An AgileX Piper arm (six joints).
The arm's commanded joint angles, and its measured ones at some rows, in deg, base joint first. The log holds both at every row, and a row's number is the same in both.
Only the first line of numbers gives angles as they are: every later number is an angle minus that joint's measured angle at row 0.
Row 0, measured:
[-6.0, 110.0, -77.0, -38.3, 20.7, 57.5]
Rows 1 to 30, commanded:
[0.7, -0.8, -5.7, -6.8, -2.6, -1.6]
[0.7, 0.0, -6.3, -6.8, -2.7, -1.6]
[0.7, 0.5, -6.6, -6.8, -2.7, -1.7]
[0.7, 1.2, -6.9, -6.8, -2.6, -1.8]
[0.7, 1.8, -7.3, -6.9, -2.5, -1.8]
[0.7, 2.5, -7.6, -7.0, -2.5, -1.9]
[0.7, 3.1, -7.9, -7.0, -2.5, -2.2]
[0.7, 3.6, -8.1, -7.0, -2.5, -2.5]
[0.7, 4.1, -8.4, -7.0, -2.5, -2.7]
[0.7, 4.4, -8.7, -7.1, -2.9, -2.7]
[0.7, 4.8, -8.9, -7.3, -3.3, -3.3]
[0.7, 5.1, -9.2, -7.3, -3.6, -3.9]
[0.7, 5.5, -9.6, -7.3, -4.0, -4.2]
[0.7, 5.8, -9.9, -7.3, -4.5, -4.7]
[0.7, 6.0, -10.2, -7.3, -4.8, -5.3]
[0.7, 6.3, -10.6, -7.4, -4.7, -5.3]
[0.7, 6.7, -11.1, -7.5, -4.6, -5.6]
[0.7, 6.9, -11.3, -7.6, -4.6, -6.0]
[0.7, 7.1, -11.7, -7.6, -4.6, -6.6]
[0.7, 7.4, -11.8, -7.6, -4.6, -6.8]
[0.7, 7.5, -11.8, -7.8, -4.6, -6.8]
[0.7, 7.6, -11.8, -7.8, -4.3, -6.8]
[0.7, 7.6, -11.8, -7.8, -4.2, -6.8]
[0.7, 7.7, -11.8, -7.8, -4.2, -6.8]
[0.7, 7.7, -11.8, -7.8, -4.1, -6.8]
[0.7, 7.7, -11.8, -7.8, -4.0, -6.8]
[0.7, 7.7, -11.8, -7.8, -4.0, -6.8]
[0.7, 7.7, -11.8, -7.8, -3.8, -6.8]
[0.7, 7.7, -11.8, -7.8, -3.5, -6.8]
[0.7, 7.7, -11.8, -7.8, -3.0, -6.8]
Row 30, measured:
[0.5, 11.3, -9.4, -1.5, -1.5, -6.4]
